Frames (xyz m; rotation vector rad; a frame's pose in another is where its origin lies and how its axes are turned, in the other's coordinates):
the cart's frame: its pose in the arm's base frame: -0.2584 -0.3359 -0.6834 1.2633 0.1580 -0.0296
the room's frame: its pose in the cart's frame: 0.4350 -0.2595 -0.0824 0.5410 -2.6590 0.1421
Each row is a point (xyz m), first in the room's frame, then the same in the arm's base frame.
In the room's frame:
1: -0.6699 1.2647 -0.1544
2: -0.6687 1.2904 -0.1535
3: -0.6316 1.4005 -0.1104
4: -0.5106 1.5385 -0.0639
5: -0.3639 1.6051 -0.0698
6: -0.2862 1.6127 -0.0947
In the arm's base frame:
1: 0.3932 0.2879 0.2727
2: 0.3843 0.2948 0.2958
3: 0.3006 0.3372 0.3768
4: 0.1383 0.3426 0.4741
5: 0.0014 0.2733 0.5236
6: -0.0524 0.2122 0.5327

